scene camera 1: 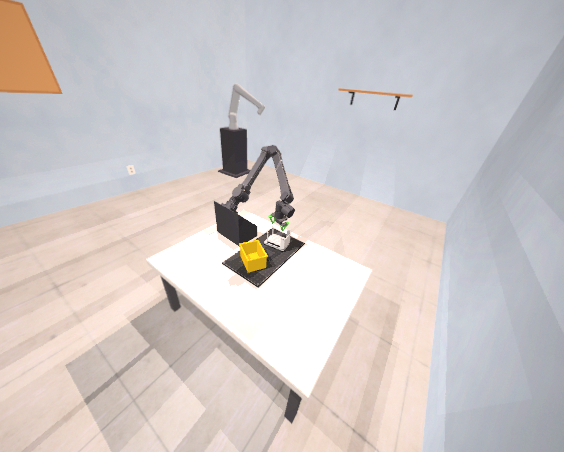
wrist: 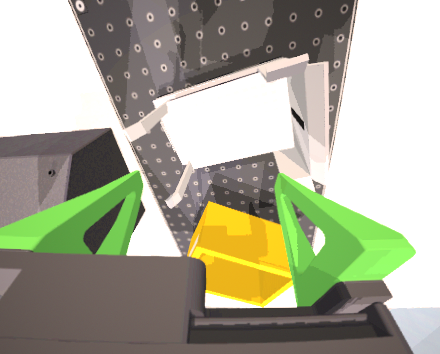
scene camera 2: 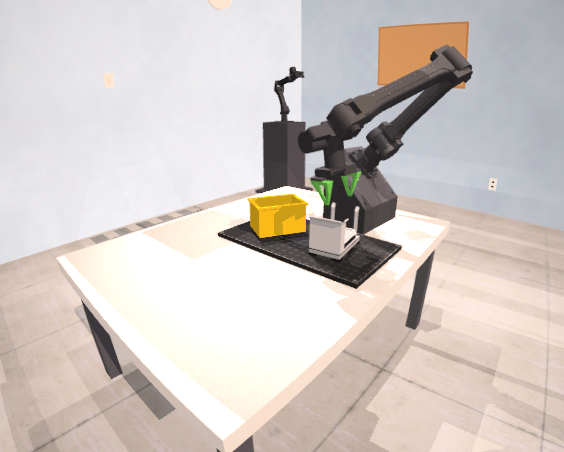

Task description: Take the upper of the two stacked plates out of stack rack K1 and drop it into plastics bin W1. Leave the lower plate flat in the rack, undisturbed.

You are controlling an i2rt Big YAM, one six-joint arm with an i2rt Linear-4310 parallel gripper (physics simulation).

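Places are measured from the arm's base along level axes (x ahead, y left, z up), in metres.
Pixels of known places: gripper, between the fingertips: (scene camera 1: 277, 227) (wrist: 209, 178) (scene camera 2: 338, 200); arm's base, origin of its link: (scene camera 1: 229, 209) (scene camera 2: 362, 164).
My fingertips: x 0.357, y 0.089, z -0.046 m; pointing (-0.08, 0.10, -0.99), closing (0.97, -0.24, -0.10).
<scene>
For each thing: its top centre in the pictures, then the offset to it from my fingertips. "pt": a spot on its surface instead. Level surfaces: height alone.
- White rack K1, centre of its top: (wrist: 220, 158) (scene camera 2: 337, 210) (scene camera 1: 278, 231) dx +0.006, dy +0.000, dz -0.028 m
- white plate surface, a spot on its surface: (wrist: 230, 120) pt dx +0.012, dy +0.008, dz -0.097 m
- Yellow bin W1, centre of its top: (wrist: 235, 281) (scene camera 2: 277, 200) (scene camera 1: 252, 249) dx -0.022, dy -0.240, dz -0.048 m
- black board, centre of its top: (wrist: 232, 180) (scene camera 2: 307, 238) (scene camera 1: 266, 251) dx -0.008, dy -0.108, dz -0.147 m
- white table, height of its surface: dz -0.161 m
White rack K1 (scene camera 1: 285, 243) (scene camera 2: 325, 236) (wrist: 318, 110) stands on the black perforated board, with a tall wall on one side and thin upright posts. A white plate surface (wrist: 230, 120) lies flat inside it in the wrist view; the two stacked plates cannot be told apart. Yellow bin W1 (scene camera 1: 253, 261) (scene camera 2: 277, 221) (wrist: 242, 220) stands beside the rack, open side up. My gripper (scene camera 1: 278, 223) (scene camera 2: 338, 199) (wrist: 209, 178) is open and empty, its green fingers pointing down above the rack, apart from the plates.
The black board (scene camera 1: 273, 260) (scene camera 2: 372, 254) (wrist: 222, 42) lies on the white table (scene camera 1: 300, 310) (scene camera 2: 200, 320). The arm's dark base block (scene camera 1: 229, 226) (scene camera 2: 374, 202) (wrist: 92, 150) stands near the rack and bin. Rack posts rise beneath the fingers in scene camera 2's view.
</scene>
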